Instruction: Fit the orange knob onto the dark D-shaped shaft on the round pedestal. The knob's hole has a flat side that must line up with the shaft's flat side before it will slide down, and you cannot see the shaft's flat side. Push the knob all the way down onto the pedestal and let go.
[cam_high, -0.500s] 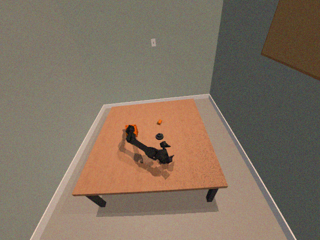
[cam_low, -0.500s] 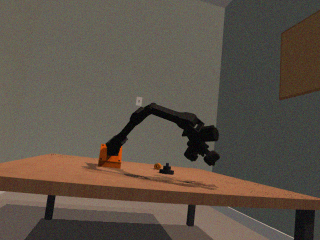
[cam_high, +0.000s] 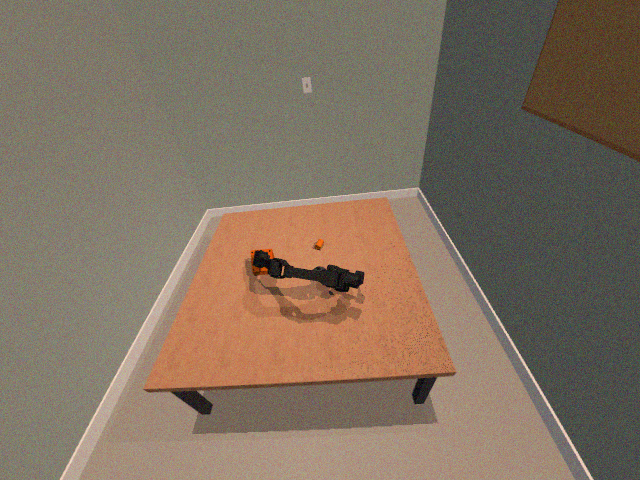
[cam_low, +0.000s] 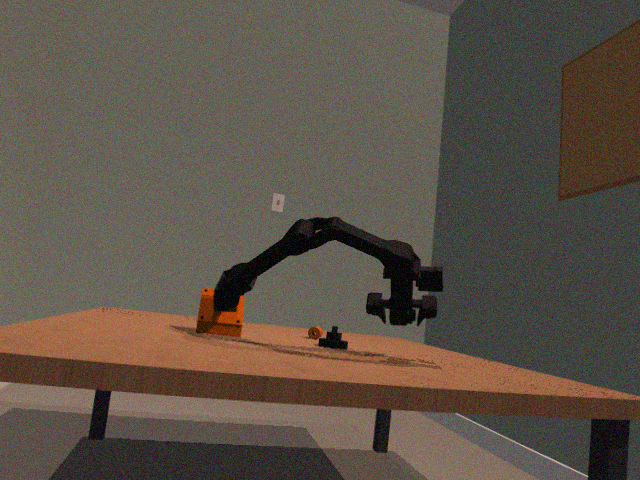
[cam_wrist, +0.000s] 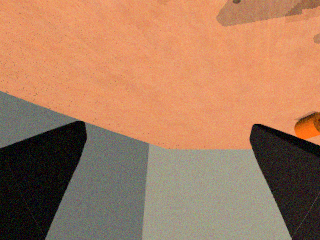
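Now: the orange knob 33 cm to the left of my gripper tip, 15 cm behind it and 7 cm below it. Also, from my gripper tip: pedestal: 16 cm behind, 9 cm to the left, 6 cm below.
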